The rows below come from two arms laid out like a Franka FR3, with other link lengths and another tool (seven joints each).
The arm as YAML. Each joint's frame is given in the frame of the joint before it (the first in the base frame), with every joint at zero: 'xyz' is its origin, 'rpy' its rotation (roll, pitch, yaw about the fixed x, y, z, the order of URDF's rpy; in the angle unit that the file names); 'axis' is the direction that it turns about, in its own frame. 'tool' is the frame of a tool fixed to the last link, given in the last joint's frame.
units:
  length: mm
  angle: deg
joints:
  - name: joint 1
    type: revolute
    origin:
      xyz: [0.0, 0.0, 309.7]
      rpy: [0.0, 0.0, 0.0]
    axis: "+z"
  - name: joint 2
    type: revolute
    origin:
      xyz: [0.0, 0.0, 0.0]
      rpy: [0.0, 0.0, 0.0]
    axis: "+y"
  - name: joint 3
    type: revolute
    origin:
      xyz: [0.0, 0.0, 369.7]
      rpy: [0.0, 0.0, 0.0]
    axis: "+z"
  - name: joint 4
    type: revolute
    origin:
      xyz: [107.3, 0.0, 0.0]
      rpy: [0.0, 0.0, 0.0]
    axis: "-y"
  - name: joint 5
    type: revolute
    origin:
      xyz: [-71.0, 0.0, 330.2]
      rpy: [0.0, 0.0, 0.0]
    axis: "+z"
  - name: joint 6
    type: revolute
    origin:
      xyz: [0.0, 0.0, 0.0]
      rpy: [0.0, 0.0, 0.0]
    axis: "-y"
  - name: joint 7
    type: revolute
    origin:
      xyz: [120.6, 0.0, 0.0]
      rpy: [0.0, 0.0, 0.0]
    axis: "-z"
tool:
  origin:
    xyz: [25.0, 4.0, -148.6]
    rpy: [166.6, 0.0, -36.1]
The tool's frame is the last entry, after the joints.
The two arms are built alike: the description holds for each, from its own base.
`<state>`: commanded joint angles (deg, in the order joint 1, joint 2, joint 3, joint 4, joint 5, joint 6, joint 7); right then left.
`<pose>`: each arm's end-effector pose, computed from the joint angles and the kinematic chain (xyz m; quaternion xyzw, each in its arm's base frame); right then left.
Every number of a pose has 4 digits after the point. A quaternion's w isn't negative.
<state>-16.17 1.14 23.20 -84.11 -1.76 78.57 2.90 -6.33 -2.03 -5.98 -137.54 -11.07 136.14 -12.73</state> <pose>0.5612 0.0641 0.6116 0.9488 -0.2693 -0.0804 0.1445 0.5106 -0.1019 0.3488 0.9546 -0.2388 -0.0162 0.1771</pose>
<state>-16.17 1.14 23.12 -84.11 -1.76 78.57 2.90 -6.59 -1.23 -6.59 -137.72 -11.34 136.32 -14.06</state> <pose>0.5613 0.0634 0.6116 0.9486 -0.2699 -0.0805 0.1445 0.5087 -0.1089 0.3406 0.9558 -0.2317 -0.0235 0.1795</pose>
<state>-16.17 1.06 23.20 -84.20 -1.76 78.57 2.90 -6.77 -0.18 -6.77 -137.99 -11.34 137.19 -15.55</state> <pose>0.5607 0.0642 0.6116 0.9487 -0.2693 -0.0805 0.1448 0.5090 -0.1111 0.3312 0.9583 -0.2204 -0.0272 0.1798</pose>
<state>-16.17 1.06 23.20 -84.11 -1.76 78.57 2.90 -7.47 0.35 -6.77 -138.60 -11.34 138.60 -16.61</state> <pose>0.5608 0.0642 0.6123 0.9488 -0.2694 -0.0797 0.1445 0.5078 -0.1159 0.3254 0.9595 -0.2161 -0.0254 0.1787</pose>
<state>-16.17 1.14 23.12 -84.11 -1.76 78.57 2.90 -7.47 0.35 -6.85 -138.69 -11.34 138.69 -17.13</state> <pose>0.5613 0.0634 0.6116 0.9486 -0.2699 -0.0805 0.1445 0.5072 -0.1162 0.3249 0.9604 -0.2122 -0.0253 0.1787</pose>
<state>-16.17 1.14 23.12 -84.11 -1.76 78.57 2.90 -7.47 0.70 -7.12 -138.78 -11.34 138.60 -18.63</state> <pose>0.5613 0.0634 0.6116 0.9486 -0.2699 -0.0805 0.1445 0.5058 -0.1179 0.3208 0.9626 -0.2010 -0.0297 0.1792</pose>
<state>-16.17 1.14 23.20 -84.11 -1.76 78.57 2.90 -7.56 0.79 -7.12 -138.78 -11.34 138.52 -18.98</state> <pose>0.5612 0.0641 0.6116 0.9488 -0.2693 -0.0804 0.1445 0.5053 -0.1185 0.3198 0.9630 -0.1986 -0.0311 0.1794</pose>
